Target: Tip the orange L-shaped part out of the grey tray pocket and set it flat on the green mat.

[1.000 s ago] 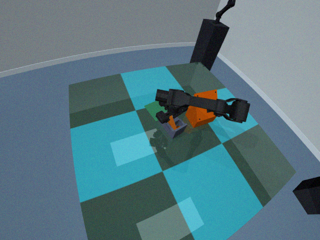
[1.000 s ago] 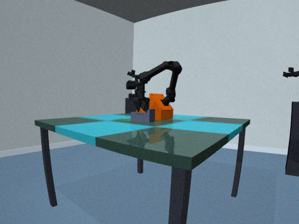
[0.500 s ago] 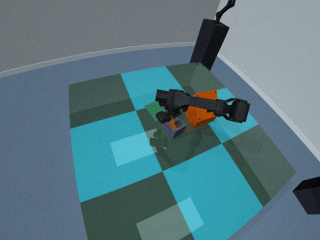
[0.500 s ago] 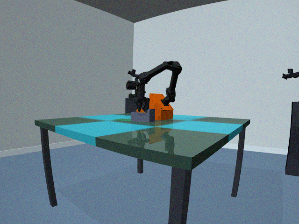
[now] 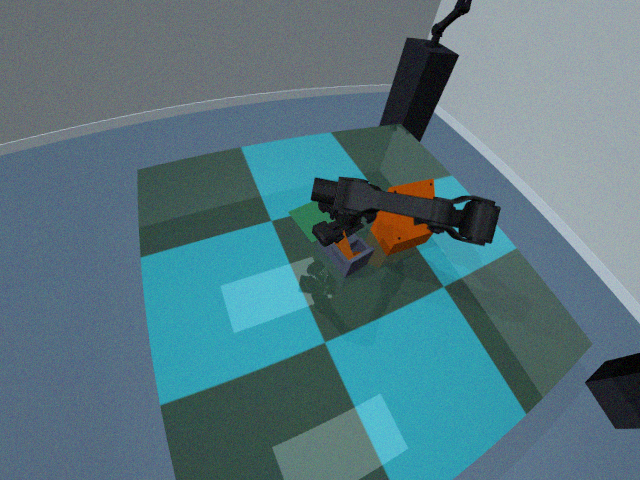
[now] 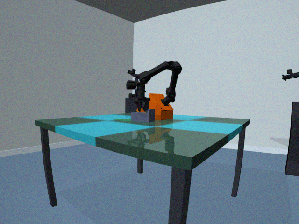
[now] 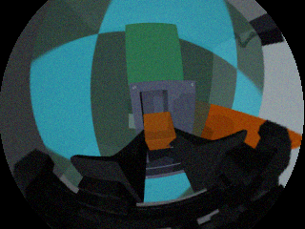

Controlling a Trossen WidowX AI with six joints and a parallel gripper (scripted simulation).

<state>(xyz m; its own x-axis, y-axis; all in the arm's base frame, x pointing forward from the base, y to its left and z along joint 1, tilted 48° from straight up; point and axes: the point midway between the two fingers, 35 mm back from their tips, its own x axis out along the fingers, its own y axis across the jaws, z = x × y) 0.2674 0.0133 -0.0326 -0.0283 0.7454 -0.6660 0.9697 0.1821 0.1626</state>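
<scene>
Now: the green mat 140 mm to the right of my gripper tip, 90 mm below it and 20 mm ahead of it. From my gripper tip the other things lie so: orange L-shaped part (30 mm to the left, 30 mm below, 20 mm behind).
</scene>
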